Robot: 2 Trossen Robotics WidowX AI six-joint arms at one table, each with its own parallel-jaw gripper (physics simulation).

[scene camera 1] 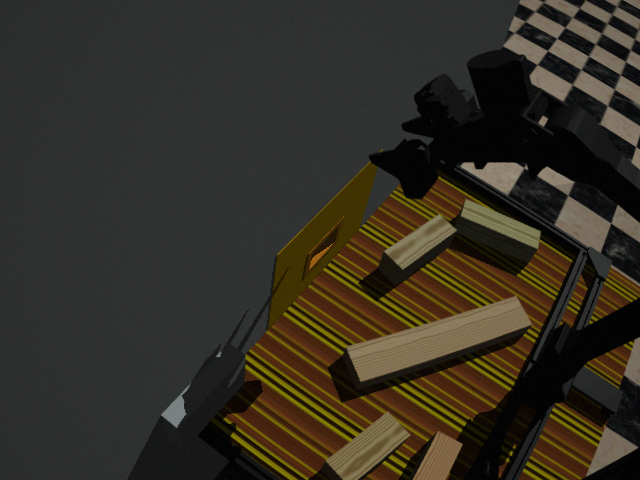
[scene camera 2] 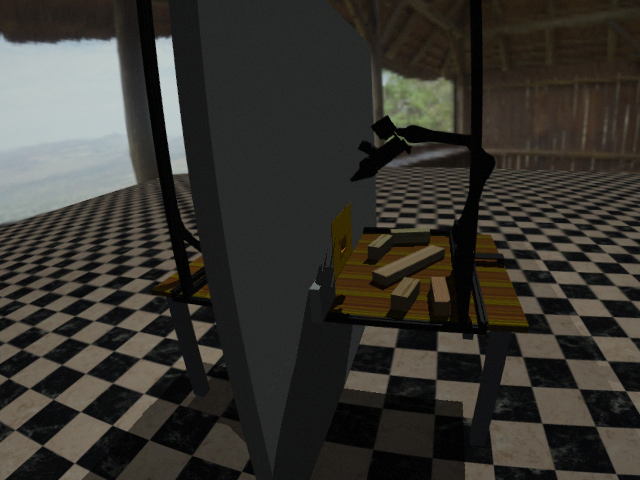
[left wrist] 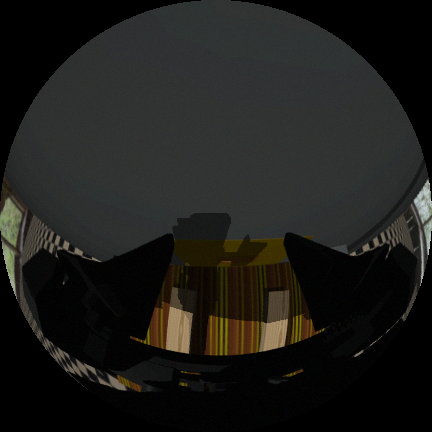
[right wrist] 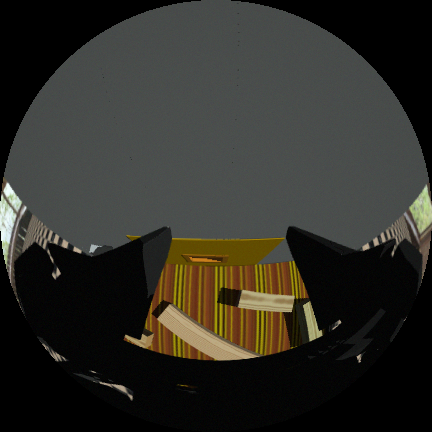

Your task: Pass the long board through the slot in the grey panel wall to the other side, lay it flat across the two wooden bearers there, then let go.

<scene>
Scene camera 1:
right gripper
panel wall
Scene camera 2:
right gripper
panel wall
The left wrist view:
left gripper
panel wall
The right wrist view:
right gripper
panel wall
</scene>
